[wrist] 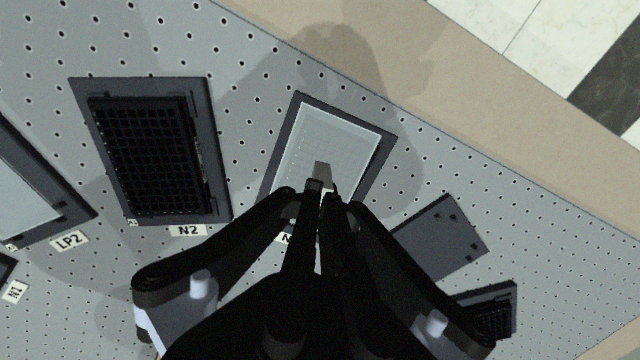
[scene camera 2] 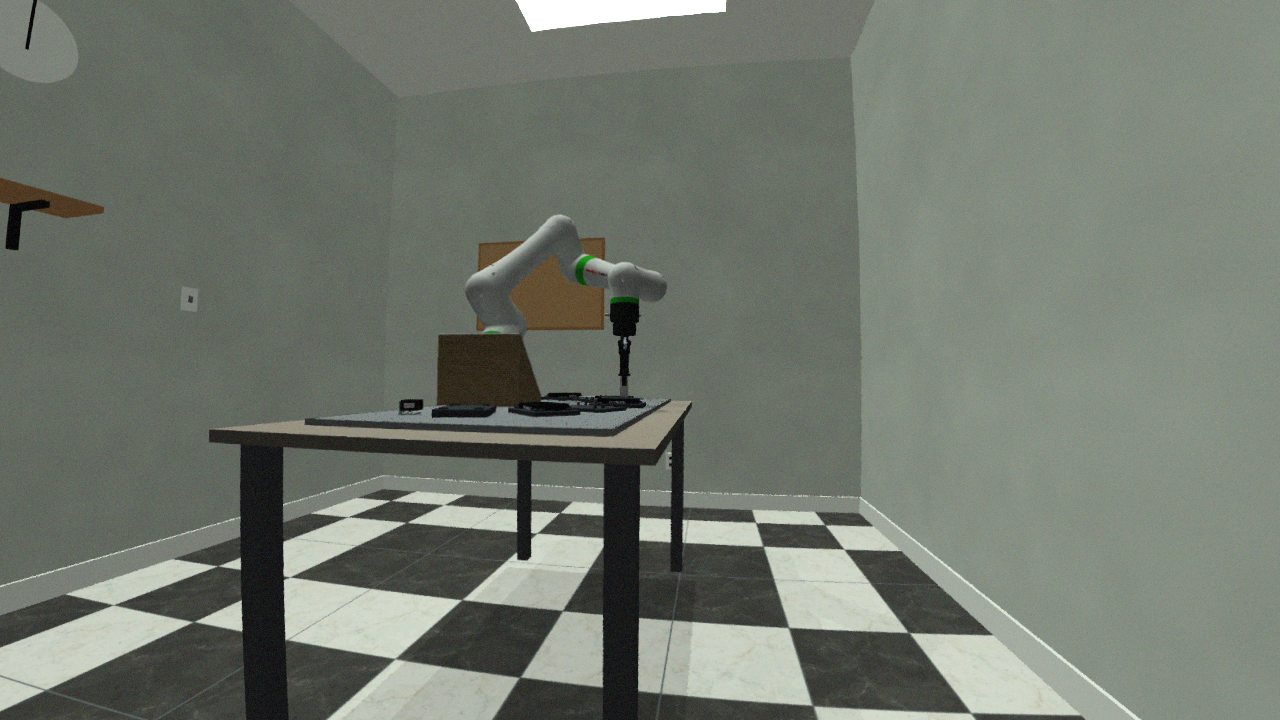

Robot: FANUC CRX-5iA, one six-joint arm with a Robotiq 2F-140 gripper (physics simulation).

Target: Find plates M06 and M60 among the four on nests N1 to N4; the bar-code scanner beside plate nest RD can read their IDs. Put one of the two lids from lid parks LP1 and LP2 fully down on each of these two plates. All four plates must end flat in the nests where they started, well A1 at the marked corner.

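Frame: origin at the arm's base, x back, y right, z up, level; centimetres.
Where they show: gripper, fingertip midpoint: (wrist: 319,174) (scene camera 2: 623,396); arm's base at its link origin: (scene camera 2: 488,363).
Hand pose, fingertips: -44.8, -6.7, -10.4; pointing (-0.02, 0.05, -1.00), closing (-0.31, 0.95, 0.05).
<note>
Each offset is from my fingertips to the centre of the thing, as dx, dy, dz. "spot": to the spot under its first point. Level surfaces: height alone.
My gripper (scene camera 2: 623,388) (wrist: 319,174) is shut, nothing seen between its fingers. It points straight down, its tips over the middle of a pale clear lid {+0.4, +0.1, -0.4} (wrist: 336,131) on nest N3 {spot: -1.7, -5.1, -1.9} (wrist: 286,131); touching cannot be told. The lid looks flat within the nest; the N3 label is mostly hidden. A dark plate {+7.9, -15.0, -1.2} (wrist: 150,160) without a lid sits in nest N2 {spot: +5.5, -9.8, -1.9} (wrist: 217,165), A1 mark at lower left. A pale lid {spot: +19.6, -25.9, -1.3} (wrist: 22,200) lies on LP2 {spot: +19.4, -20.8, -2.1} (wrist: 82,215). Another dark plate {+10.7, +35.7, -1.2} (wrist: 495,320) shows partly in a nest at lower right. Plate IDs are not readable.
A bare dark base {+4.3, +19.3, -2.1} (wrist: 440,240) with small posts lies right of the fingers, its label hidden. Nest N1 {spot: +31.7, -27.1, -1.9} (wrist: 6,267) shows a corner at left. In scene camera 2, a brown block (scene camera 2: 483,371) and a small dark device {+38.4, +50.1, -1.4} (scene camera 2: 410,405) stand on the table {dz -4.4} (scene camera 2: 429,440).
</note>
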